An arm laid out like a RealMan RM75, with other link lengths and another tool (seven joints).
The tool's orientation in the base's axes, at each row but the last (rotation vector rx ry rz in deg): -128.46 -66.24 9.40; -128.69 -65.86 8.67; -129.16 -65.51 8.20; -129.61 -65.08 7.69; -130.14 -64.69 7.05; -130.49 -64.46 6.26; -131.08 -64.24 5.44
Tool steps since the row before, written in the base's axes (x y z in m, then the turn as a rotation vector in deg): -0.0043 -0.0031 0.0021 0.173 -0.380 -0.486; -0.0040 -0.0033 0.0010 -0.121 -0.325 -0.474; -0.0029 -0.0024 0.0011 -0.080 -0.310 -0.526; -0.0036 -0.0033 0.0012 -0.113 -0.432 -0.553; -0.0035 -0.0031 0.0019 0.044 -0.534 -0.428; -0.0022 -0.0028 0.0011 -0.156 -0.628 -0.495; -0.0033 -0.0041 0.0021 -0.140 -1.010 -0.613
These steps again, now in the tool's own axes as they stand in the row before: -0.0047 -0.0028 -0.0015 -0.266 0.562 0.156; -0.0048 -0.0019 -0.0009 -0.403 0.325 0.277; -0.0035 -0.0016 -0.0010 -0.375 0.376 0.312; -0.0046 -0.0017 -0.0013 -0.493 0.423 0.289; -0.0042 -0.0020 -0.0018 -0.448 0.512 0.087; -0.0033 -0.0008 -0.0015 -0.658 0.452 0.162; -0.0048 -0.0015 -0.0027 -0.953 0.708 0.074
